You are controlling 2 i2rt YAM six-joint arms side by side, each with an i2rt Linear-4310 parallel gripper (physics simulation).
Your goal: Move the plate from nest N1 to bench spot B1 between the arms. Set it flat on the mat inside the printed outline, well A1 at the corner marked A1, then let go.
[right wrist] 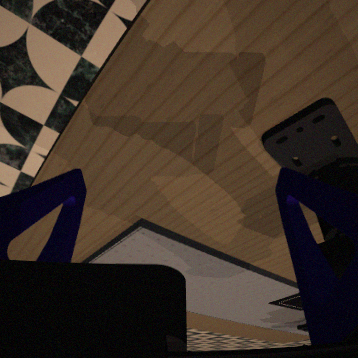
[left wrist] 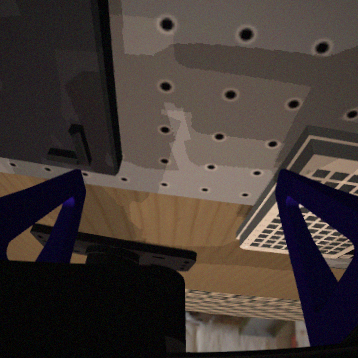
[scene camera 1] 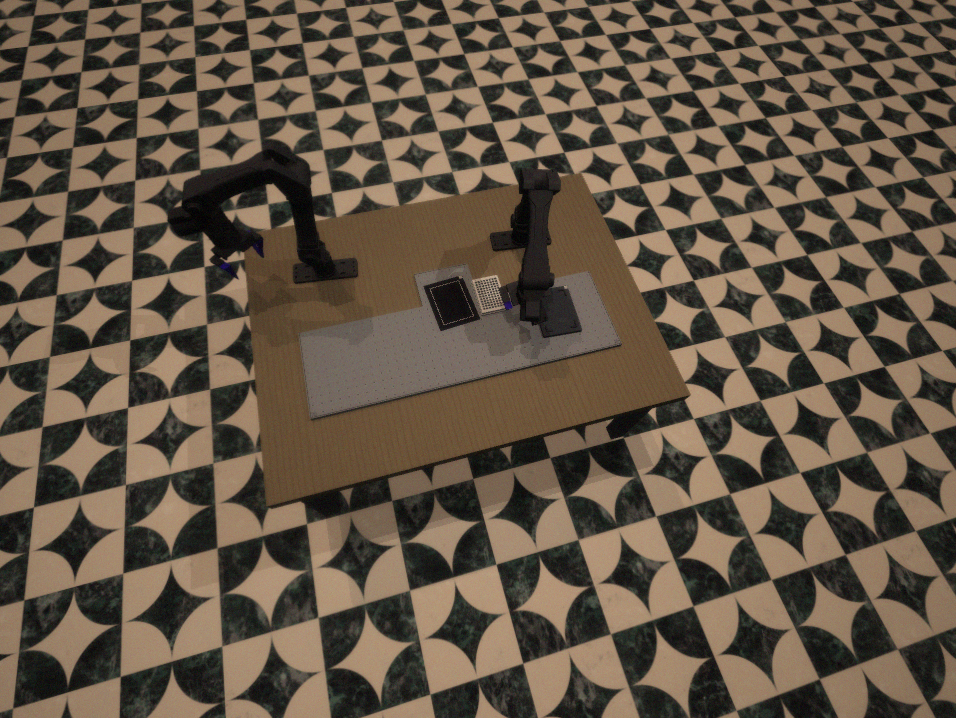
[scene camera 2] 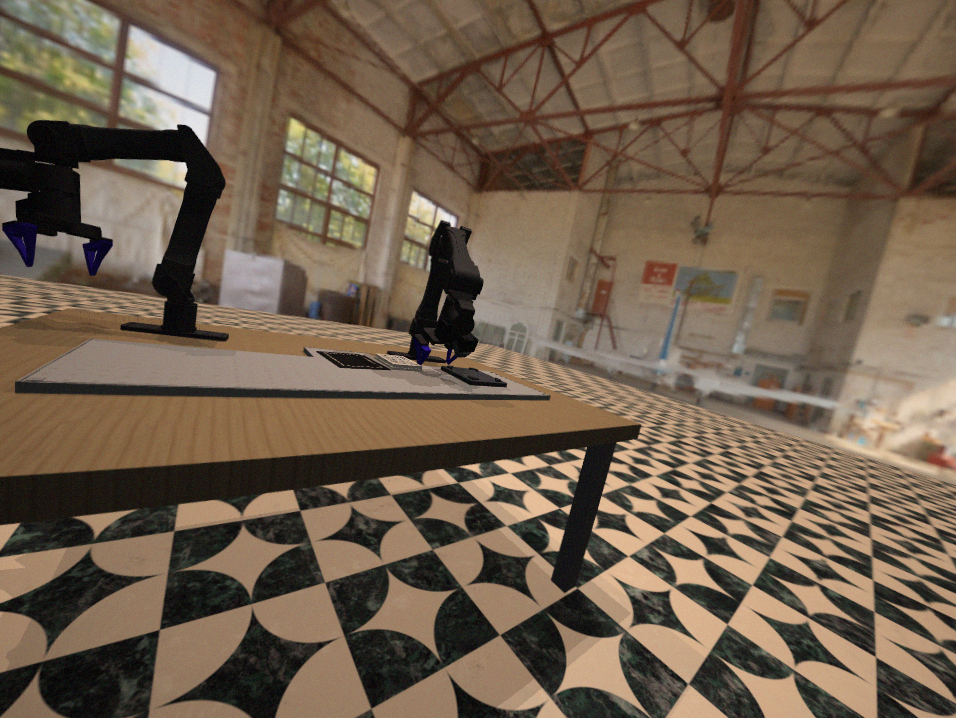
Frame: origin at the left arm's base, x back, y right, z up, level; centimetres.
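Where they show: left gripper, fingertip midpoint: [left wrist: 179,179] [scene camera 2: 433,364]; right gripper, fingertip midpoint: [right wrist: 180,178] [scene camera 1: 250,267] [scene camera 2: 63,271]; left arm's base, origin of the base link: [left wrist: 115,246] [scene camera 1: 520,239]; right arm's base, origin of the base link: [right wrist: 332,172] [scene camera 1: 326,271] [scene camera 2: 178,333].
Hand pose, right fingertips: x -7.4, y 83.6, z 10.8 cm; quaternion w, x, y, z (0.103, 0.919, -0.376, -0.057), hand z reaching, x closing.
Observation:
Things, the pixels of their top centre, and the offset from my right fingertips. Level surfaces: height alone.
- white plate, middle of its top: [left wrist: 328,224] [scene camera 2: 398,359] [scene camera 1: 489,293] dy -69.1, dx -13.9, dz -8.1 cm
- black mat with the printed outline, its level: dz -9.3 cm
- dark nest, middle of its top: [scene camera 2: 473,372] [scene camera 1: 556,309] dy -88.1, dx -22.7, dz -7.7 cm
- grey perforated board, its level: dz -9.5 cm
- wooden table, its level: dz -10.8 cm
The white plate [scene camera 1: 489,293] [scene camera 2: 399,360] [left wrist: 261,242] with its grid of wells lies between the black mat with the printed outline [scene camera 1: 450,301] [scene camera 2: 351,360] and the dark nest [scene camera 1: 562,312] [scene camera 2: 473,376] [left wrist: 45,75], close beside the mat's right edge in scene camera 1. Whether it touches the mat or is level I cannot tell. My left gripper [scene camera 1: 517,311] [scene camera 2: 436,360] [left wrist: 179,179] is open and empty, low between plate and nest; one finger overlaps the plate in the left wrist view. My right gripper [scene camera 1: 247,265] [scene camera 2: 61,268] [right wrist: 180,178] is open and empty, raised at the far left. Corner mark and nest label are unreadable.
The grey perforated board [scene camera 1: 386,363] [scene camera 2: 193,374] [right wrist: 200,285] lies on the wooden table [scene camera 1: 463,425] [scene camera 2: 309,432] under mat and nest. The right arm's base plate [scene camera 1: 325,270] [right wrist: 310,130] and the left arm's base plate [left wrist: 160,253] stand behind the board.

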